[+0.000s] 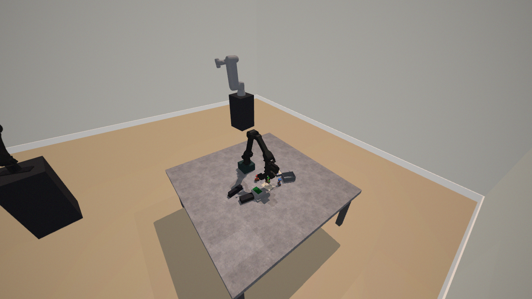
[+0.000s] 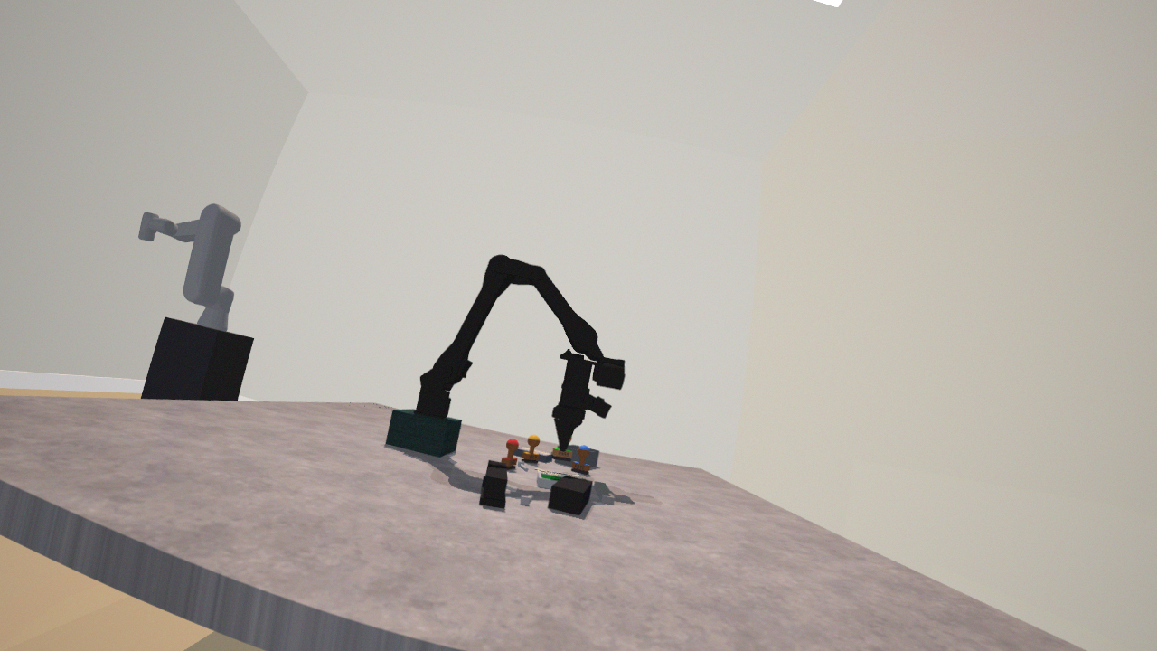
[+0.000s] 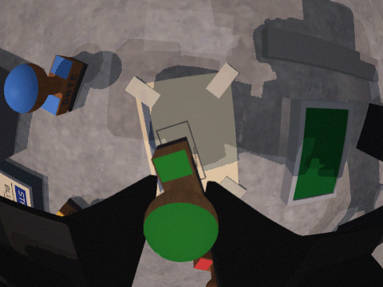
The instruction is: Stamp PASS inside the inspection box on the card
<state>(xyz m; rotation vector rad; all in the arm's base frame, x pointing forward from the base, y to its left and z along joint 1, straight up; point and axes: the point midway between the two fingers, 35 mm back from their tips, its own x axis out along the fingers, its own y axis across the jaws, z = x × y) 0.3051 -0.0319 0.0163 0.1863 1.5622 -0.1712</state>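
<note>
My gripper tip is 1 cm to the left of the card and 6 cm above it. Also, from my gripper tip: green stamp right at my gripper tip; then blue stamp 6 cm ahead, 8 cm to the left, 4 cm below; then red stamp 11 cm behind, 2 cm to the right, 4 cm below.
</note>
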